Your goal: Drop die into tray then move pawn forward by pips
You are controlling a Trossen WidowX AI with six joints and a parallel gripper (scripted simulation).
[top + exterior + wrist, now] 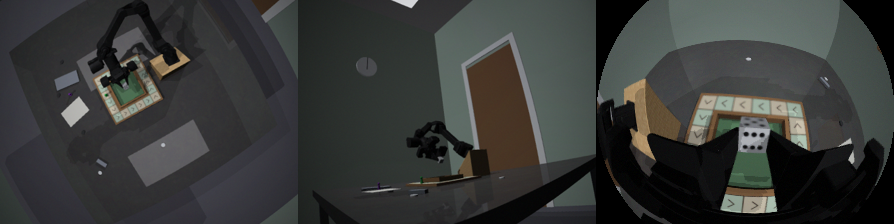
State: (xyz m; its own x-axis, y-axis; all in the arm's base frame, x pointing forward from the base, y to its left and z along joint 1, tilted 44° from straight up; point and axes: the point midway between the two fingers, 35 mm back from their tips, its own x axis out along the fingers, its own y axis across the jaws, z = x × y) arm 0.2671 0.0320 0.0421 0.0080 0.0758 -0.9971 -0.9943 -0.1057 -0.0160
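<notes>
The white die lies right at my gripper tip. Also, from my gripper tip: green dice tray 110 mm below; then purple pawn 300 mm ahead, 120 mm to the right, 100 mm below; then green pawn 110 mm ahead, 20 mm to the right, 90 mm below.
</notes>
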